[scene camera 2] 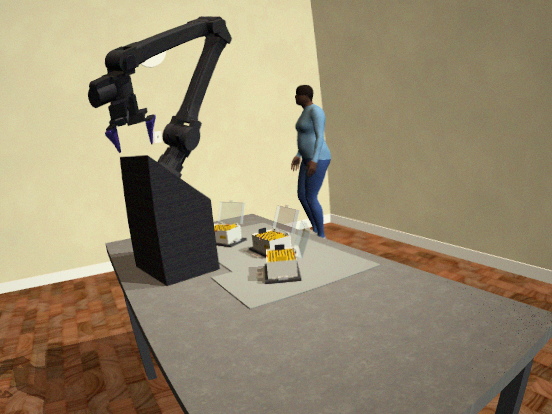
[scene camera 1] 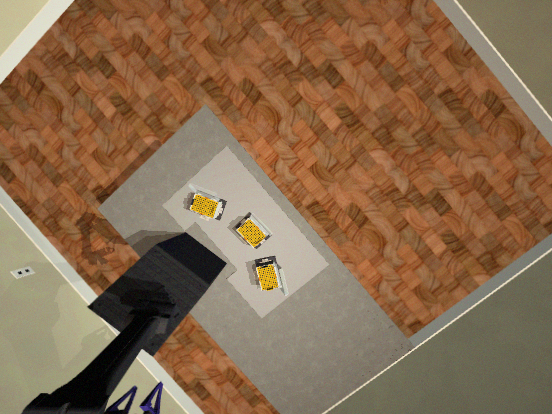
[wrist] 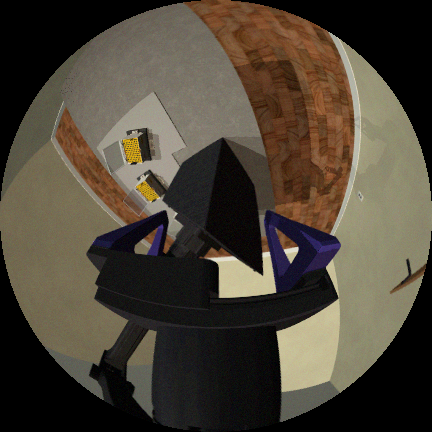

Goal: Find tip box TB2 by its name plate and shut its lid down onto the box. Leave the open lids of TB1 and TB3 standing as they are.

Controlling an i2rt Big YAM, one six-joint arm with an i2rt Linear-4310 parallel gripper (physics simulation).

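Places are measured from the arm's base along level axes (x ahead, y left, z up), in centimetres.
Pixels of known places: gripper, between the fingertips: (scene camera 2: 135, 148) (scene camera 1: 148, 384) (wrist: 215, 215); arm's base, origin of its link: (scene camera 2: 164, 174) (scene camera 1: 162, 308) (wrist: 200, 230).
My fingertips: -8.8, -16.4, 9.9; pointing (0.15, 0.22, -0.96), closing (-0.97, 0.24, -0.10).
Observation:
For each thing: its top centre in the pictures, then the offset to it from my fingertips, as dx, dy, dz. Level surfaces: height alone.
- first box, centre of its top: (scene camera 2: 219, 226) (scene camera 1: 202, 208) +30.3, +42.2, -35.9
- middle box, centre of its top: (scene camera 2: 270, 231) (scene camera 1: 250, 233) (wrist: 145, 193) +43.5, +20.3, -35.0
- third box, centre of its top: (scene camera 2: 280, 250) (wrist: 129, 152) (scene camera 1: 267, 278) +38.4, -1.8, -35.0
- mat, height of its surface: dz -42.5
- grey table, height of its surface: dz -42.8
Three white tip boxes with yellow tips stand apart on the pale mat, each with its clear lid open. The first box (scene camera 1: 205, 205) (scene camera 2: 228, 235) is farthest back in scene camera 2. The middle box (scene camera 1: 252, 232) (scene camera 2: 270, 241) (wrist: 148, 190) has its lid (scene camera 1: 260, 224) (scene camera 2: 286, 217) (wrist: 134, 201) raised. The third box (scene camera 1: 268, 276) (scene camera 2: 281, 266) (wrist: 132, 150) is nearest in scene camera 2, with its lid (scene camera 1: 284, 281) (scene camera 2: 302, 240) (wrist: 114, 156) tilted outward. The name plates are too small to read. My gripper (scene camera 1: 147, 385) (scene camera 2: 136, 148) (wrist: 215, 215) is open and empty, high above and away from the boxes.
A tall black slanted pedestal (scene camera 1: 190, 255) (scene camera 2: 175, 225) (wrist: 235, 200) stands beside the mat (scene camera 1: 300, 250) (scene camera 2: 340, 262) (wrist: 156, 112), on the gripper's side. The grey table (scene camera 1: 320, 340) (scene camera 2: 325, 340) (wrist: 200, 75) extends beyond the mat. A person (scene camera 2: 312, 135) stands behind the table.

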